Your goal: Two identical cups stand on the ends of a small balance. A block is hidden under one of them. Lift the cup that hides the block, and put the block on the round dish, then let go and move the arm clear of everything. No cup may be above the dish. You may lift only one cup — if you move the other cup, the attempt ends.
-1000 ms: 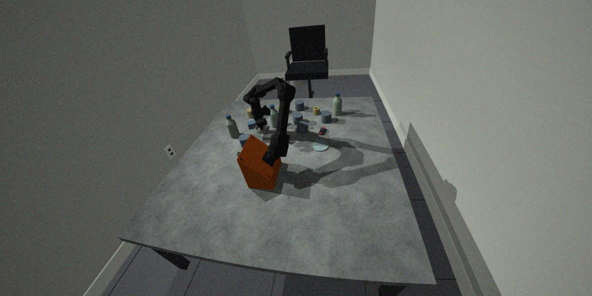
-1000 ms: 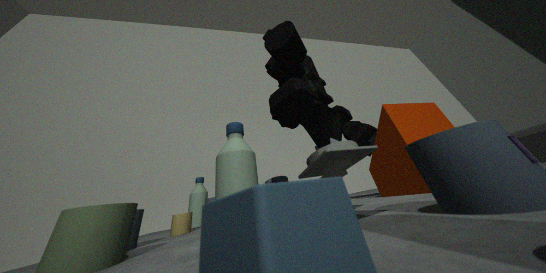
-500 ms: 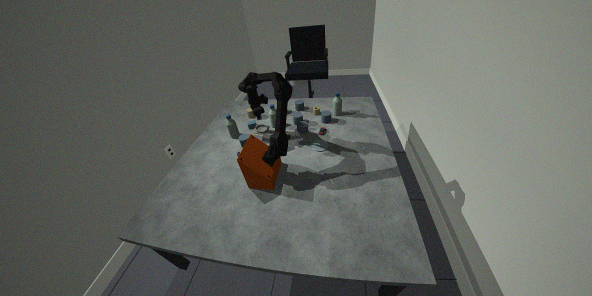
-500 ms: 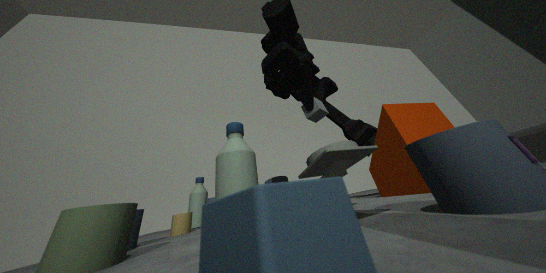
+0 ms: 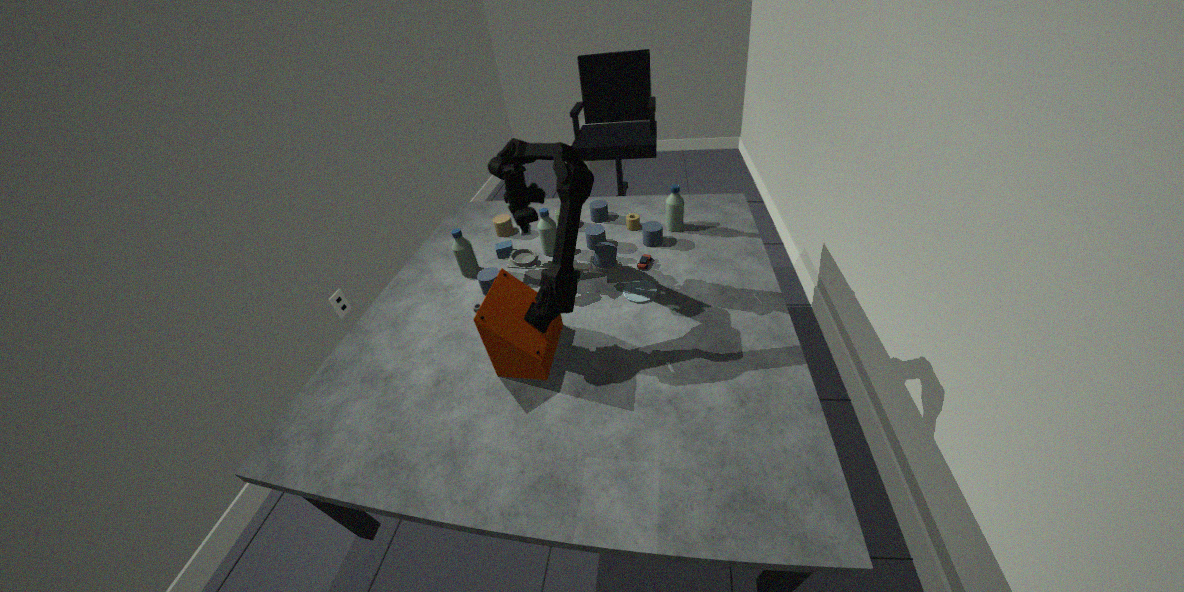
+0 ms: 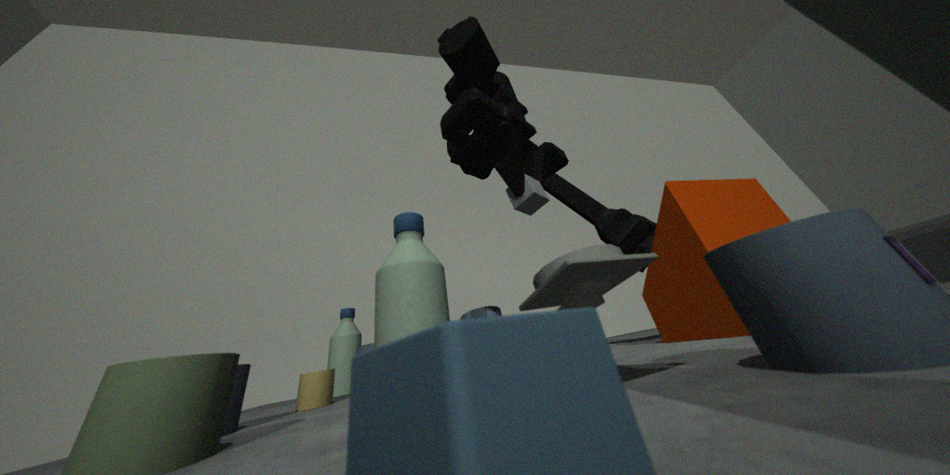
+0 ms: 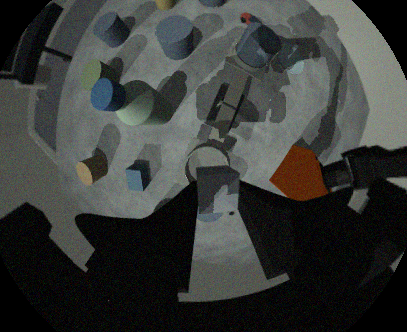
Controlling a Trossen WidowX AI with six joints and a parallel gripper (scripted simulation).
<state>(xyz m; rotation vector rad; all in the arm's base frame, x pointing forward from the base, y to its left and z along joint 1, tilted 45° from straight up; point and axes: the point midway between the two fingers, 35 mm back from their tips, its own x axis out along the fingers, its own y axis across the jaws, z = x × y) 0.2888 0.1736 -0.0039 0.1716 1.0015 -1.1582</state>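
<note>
The pale round dish is 35 cm to the right of my gripper tip, 17 cm below it and 6 cm behind it. Round my gripper tip: tan cylinder (25 cm ahead, 20 cm to the left, 14 cm below); then grey block (1 cm above); then blue cube (16 cm to the left, 15 cm below, 11 cm ahead).
</note>
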